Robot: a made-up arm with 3 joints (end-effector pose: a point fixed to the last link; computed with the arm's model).
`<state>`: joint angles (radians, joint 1 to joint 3).
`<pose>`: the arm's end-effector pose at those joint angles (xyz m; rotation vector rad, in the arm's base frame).
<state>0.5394 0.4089 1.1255</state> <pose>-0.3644 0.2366 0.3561 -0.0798 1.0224 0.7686</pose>
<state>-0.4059 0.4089 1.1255</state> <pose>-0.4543 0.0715 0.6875 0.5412 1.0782 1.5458</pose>
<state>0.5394 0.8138 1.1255</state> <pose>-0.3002 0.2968 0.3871 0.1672 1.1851 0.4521</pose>
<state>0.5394 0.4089 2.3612</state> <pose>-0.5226 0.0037 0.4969 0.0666 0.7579 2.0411</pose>
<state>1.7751 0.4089 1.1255</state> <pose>-0.0598 -0.0008 0.0629 -0.7664 0.7319 -0.2838</pose>
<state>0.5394 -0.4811 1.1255</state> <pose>-0.3866 0.0622 0.2613 -0.6239 0.5526 1.3968</pose>
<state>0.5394 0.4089 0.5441</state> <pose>-0.2354 0.2260 0.2695 -0.1344 1.0417 0.1619</pose>
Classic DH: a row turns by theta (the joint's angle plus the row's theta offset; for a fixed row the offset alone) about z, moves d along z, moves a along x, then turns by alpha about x. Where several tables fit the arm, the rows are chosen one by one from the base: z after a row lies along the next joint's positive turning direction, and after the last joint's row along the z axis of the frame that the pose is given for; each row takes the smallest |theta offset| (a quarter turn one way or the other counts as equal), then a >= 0, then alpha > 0; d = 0 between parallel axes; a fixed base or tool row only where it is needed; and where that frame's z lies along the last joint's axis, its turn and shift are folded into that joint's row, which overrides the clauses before.
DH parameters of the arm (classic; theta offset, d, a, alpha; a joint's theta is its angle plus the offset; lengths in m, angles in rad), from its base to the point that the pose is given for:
base (fixed): -1.04 0.5502 0.0203 2.0233
joint 1: -0.9889 0.1311 -0.111 1.3844
joint 2: -0.4798 -0.004 -0.0068 2.3168
joint 3: -1.2186 -0.5415 -0.2308 -0.4404
tool (fixed): 1.5126 0.3362 0 0

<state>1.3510 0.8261 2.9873</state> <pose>-0.4642 0.0903 0.3366 -0.1731 0.8098 1.7114</pose>
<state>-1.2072 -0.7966 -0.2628</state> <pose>-0.2788 0.0950 0.7457 1.0219 0.5918 1.2283</pose>
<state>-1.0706 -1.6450 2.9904</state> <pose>0.0164 0.1036 0.3433 1.1108 1.8310 -1.2533</pose>
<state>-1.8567 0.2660 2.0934</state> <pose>-0.2214 -0.4952 0.4824 -1.5231 0.6443 -2.0584</pose>
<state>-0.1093 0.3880 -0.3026</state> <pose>-0.2229 0.1741 0.3204 0.0082 1.3173 -0.1589</pose>
